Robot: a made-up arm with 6 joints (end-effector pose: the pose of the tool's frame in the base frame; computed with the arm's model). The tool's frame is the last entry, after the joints. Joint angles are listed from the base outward.
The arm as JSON. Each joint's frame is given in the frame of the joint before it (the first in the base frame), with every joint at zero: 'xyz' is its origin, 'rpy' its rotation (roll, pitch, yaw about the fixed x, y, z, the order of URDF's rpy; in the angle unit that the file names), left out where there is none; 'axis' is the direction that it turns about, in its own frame. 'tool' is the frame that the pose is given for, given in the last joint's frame.
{
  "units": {
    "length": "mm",
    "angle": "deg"
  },
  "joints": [
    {
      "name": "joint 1",
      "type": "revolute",
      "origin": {
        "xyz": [
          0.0,
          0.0,
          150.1
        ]
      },
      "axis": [
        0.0,
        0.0,
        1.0
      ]
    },
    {
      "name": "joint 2",
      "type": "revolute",
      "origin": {
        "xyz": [
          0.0,
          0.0,
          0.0
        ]
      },
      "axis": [
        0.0,
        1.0,
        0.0
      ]
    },
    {
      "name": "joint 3",
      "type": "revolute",
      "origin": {
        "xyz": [
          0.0,
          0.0,
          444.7
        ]
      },
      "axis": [
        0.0,
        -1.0,
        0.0
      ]
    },
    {
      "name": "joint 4",
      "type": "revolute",
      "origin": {
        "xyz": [
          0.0,
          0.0,
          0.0
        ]
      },
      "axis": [
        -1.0,
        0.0,
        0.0
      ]
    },
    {
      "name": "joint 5",
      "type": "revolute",
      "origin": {
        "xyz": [
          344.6,
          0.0,
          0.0
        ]
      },
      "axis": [
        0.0,
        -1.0,
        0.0
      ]
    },
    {
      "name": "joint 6",
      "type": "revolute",
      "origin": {
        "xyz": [
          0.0,
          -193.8,
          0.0
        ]
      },
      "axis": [
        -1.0,
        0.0,
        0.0
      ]
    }
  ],
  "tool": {
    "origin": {
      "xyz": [
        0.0,
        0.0,
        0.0
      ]
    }
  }
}
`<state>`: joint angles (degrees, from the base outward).
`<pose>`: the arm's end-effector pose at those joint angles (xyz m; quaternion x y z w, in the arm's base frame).
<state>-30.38 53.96 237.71 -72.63 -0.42 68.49</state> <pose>-0.0261 -0.0517 0.5738 0.2662 0.9627 -0.0430 0.0209</pose>
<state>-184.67 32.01 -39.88 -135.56 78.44 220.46</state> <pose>-0.2244 -0.1205 0.1575 0.8642 0.4013 -0.1036 0.2852</pose>
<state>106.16 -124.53 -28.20 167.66 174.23 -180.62</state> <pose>-0.0578 -0.4806 0.2360 -0.5434 0.3180 0.6619 0.4069</pose>
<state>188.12 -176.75 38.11 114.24 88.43 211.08</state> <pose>0.2161 -0.0495 -0.6359 -0.8292 0.5042 -0.2327 0.0642</pose>
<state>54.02 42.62 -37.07 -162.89 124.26 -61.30</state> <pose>0.0303 0.3570 0.1281 0.1513 -0.5309 -0.6145 0.5636</pose>
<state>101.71 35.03 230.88 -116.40 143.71 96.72</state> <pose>-0.0593 -0.1386 0.5871 0.8295 0.4785 0.2878 0.0044</pose>
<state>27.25 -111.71 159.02 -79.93 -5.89 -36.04</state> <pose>-0.5175 -0.3047 -0.3614 0.5031 0.5396 -0.4841 0.4705</pose>
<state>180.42 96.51 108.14 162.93 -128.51 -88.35</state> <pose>-0.7665 -0.1909 0.2249 0.5578 -0.1856 0.2934 0.7538</pose>
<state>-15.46 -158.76 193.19 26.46 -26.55 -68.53</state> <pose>0.1390 -0.2185 -0.2271 0.3629 0.1713 -0.3121 0.8611</pose>
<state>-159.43 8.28 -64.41 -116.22 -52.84 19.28</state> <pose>0.0295 -0.0804 0.2094 0.6198 -0.6844 -0.3840 0.0030</pose>
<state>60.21 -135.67 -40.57 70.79 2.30 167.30</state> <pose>-0.2048 -0.4861 0.1590 -0.6759 0.0117 -0.7360 0.0366</pose>
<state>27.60 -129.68 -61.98 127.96 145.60 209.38</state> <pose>-0.3679 -0.0578 0.2430 -0.3951 0.3559 0.6876 0.4944</pose>
